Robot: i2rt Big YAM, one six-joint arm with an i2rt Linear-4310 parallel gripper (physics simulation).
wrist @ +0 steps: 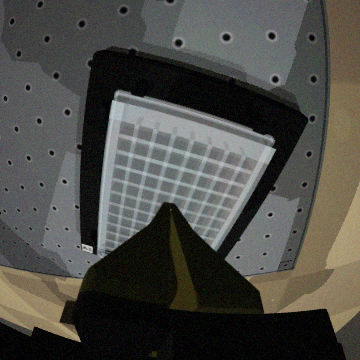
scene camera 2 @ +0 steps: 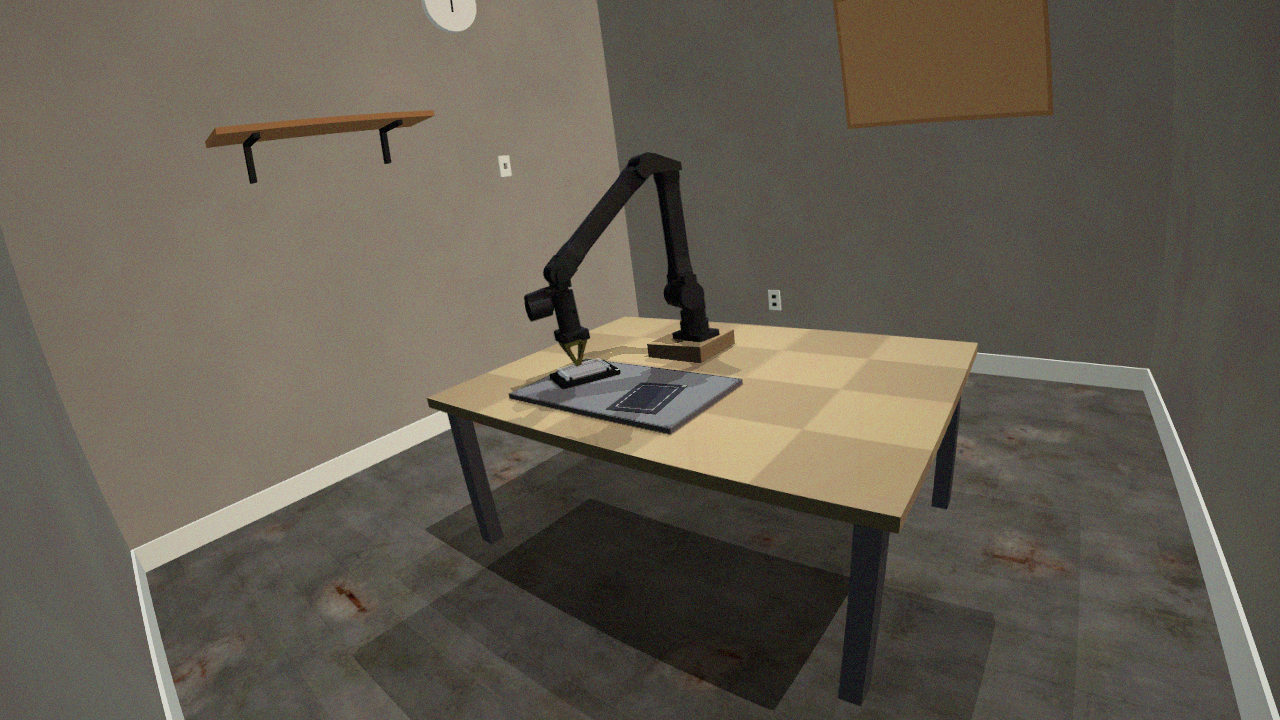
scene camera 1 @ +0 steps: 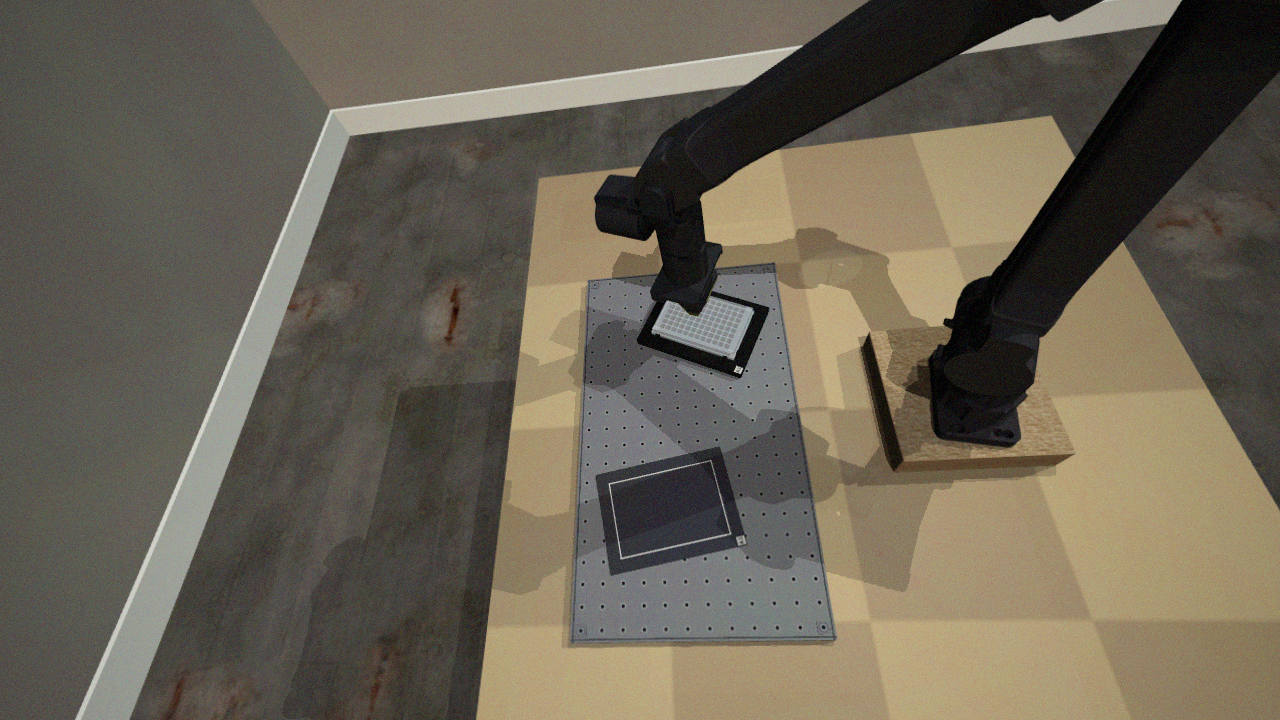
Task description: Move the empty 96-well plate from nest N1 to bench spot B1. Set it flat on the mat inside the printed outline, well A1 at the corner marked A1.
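Seen in the pictures: gripper, fingertip midpoint: (wrist: 166,211) (scene camera 2: 578,365) (scene camera 1: 694,314); arm's base, origin of the base link: (scene camera 2: 696,336) (scene camera 1: 969,398).
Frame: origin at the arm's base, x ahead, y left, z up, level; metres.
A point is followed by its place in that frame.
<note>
The white 96-well plate (scene camera 1: 716,329) {x 0.321, y -0.070, z -0.004 m} (scene camera 2: 587,369) {x 0.349, y -0.058, z -0.004 m} (wrist: 185,160) {x 0.383, y -0.097, z -0.004 m} lies in the black nest N1 (scene camera 1: 752,333) {x 0.270, y -0.077, z -0.017 m} (wrist: 93,150) {x 0.379, y -0.043, z -0.017 m}, wells up. The nest's A1 label (scene camera 1: 738,368) {x 0.284, y -0.018, z -0.017 m} (wrist: 87,248) {x 0.283, y -0.016, z -0.017 m} is at one corner. My gripper (scene camera 1: 694,309) {x 0.355, y -0.089, z 0.004 m} (scene camera 2: 578,363) {x 0.355, y -0.089, z 0.004 m} (wrist: 166,211) {x 0.355, y -0.089, z 0.004 m} is shut and empty, pointing down with its fingertips together over the plate. I cannot tell whether they touch it. The fingers hide part of the wells in the wrist view. The dark mat of spot B1 (scene camera 1: 671,510) {x 0.346, y 0.188, z -0.027 m} (scene camera 2: 646,396) {x 0.352, y 0.181, z -0.027 m} shows a white printed outline and a corner label (scene camera 1: 741,540) {x 0.256, y 0.210, z -0.027 m}.
Nest and mat are on a grey perforated board (scene camera 1: 689,600) {x 0.309, y 0.287, z -0.029 m} (scene camera 2: 698,394) {x 0.275, y 0.276, z -0.029 m}. The board lies on the checkered table (scene camera 1: 966,555) {x 0.003, y 0.181, z -0.042 m} (scene camera 2: 859,429) {x 0.218, y 0.663, z -0.042 m}. The arm's base stands on a wooden block (scene camera 1: 1047,429) {x -0.079, y 0.031, z 0.001 m} (scene camera 2: 673,350) {x 0.097, y 0.004, z -0.015 m} to the board's right in the first scene view.
</note>
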